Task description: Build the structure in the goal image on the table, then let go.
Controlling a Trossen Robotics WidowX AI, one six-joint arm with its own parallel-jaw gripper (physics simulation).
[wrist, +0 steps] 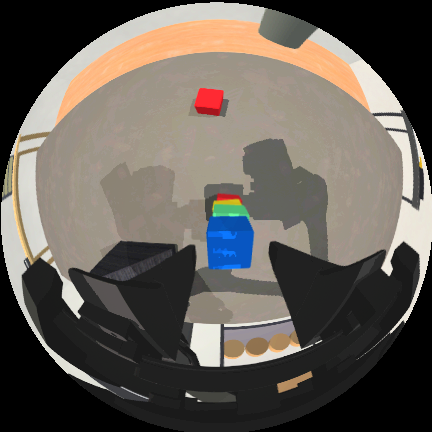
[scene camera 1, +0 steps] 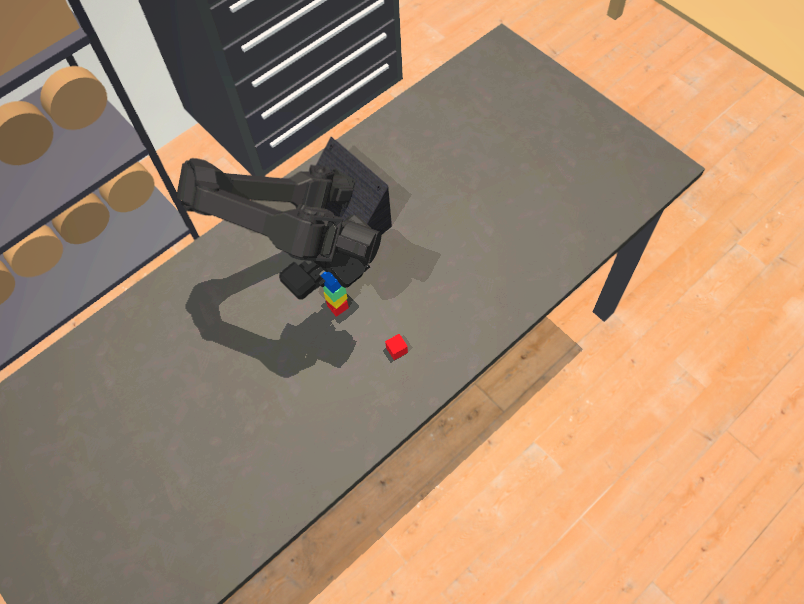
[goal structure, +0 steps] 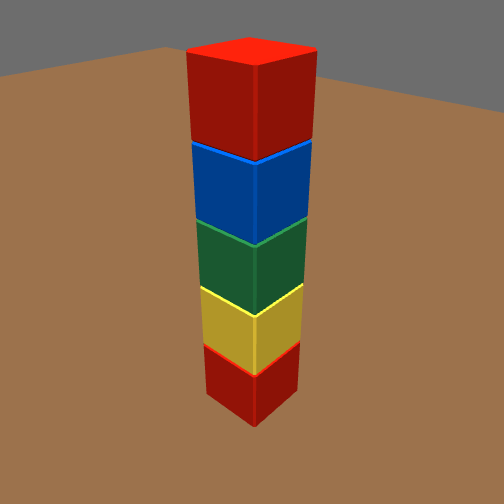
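Where they show: gripper, fingertip midpoint: (wrist: 232, 249) (scene camera 1: 332, 276); arm's base, origin of the base link: (scene camera 1: 340, 188).
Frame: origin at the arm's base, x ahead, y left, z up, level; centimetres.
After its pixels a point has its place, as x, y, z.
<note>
A stack of cubes stands on the table (scene camera 1: 506, 162) @(19.8, 34.0, -9.6) (wrist: 150, 125) @(29.7, -8.4, -9.6). From the bottom it has a red cube (scene camera 1: 338, 309) @(16.1, -19.5, -7.3) (wrist: 228, 197) @(16.3, -18.8, -7.0), a yellow cube (scene camera 1: 336, 300) @(16.4, -19.7, -2.7) (wrist: 226, 204) @(16.6, -18.3, -2.7), a green cube (scene camera 1: 334, 291) @(16.2, -19.5, 0.6) (wrist: 230, 211) @(16.5, -18.6, -0.4) and a blue cube (scene camera 1: 332, 282) @(15.9, -19.2, 3.5) (wrist: 230, 245) @(15.2, -18.2, 3.5) on top. My gripper (wrist: 232, 249) @(15.2, -18.3, 4.0) is open, with its fingers apart on either side of the blue cube and a gap showing on both sides in the wrist view. Another red cube (scene camera 1: 396, 346) @(31.1, -18.6, -6.3) (wrist: 209, 101) @(29.9, -18.2, -6.3) lies alone on the table, apart from the stack.
A dark block-shaped box (scene camera 1: 354, 178) @(2.3, 2.4, 2.8) (wrist: 135, 257) @(9.6, -3.1, -4.4) stands on the table beside the arm's base. A dark drawer cabinet (scene camera 1: 259, 104) and a shelf rack (scene camera 1: 133, 117) with round wooden pieces stand behind the table. The table's front edge runs beyond the lone red cube.
</note>
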